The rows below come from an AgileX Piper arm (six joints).
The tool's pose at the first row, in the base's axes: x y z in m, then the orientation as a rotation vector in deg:
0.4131 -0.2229 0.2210 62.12 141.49 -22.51
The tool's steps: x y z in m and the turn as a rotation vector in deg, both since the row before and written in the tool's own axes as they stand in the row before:
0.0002 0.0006 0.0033 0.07 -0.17 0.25
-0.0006 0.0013 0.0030 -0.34 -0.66 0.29
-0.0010 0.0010 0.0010 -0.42 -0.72 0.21
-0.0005 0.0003 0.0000 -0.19 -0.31 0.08
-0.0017 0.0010 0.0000 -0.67 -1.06 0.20
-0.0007 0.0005 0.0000 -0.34 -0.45 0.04
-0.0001 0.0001 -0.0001 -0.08 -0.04 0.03
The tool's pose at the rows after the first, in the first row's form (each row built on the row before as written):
0.4143 -0.2237 0.2180 62.37 141.19 -22.60
0.4164 -0.2245 0.2156 62.28 140.41 -22.38
0.4180 -0.2249 0.2151 62.03 139.62 -22.11
0.4185 -0.2250 0.2153 61.91 139.29 -21.99
0.4203 -0.2254 0.2161 61.39 138.20 -21.56
0.4211 -0.2255 0.2164 61.09 137.76 -21.33
0.4212 -0.2255 0.2165 61.07 137.70 -21.24

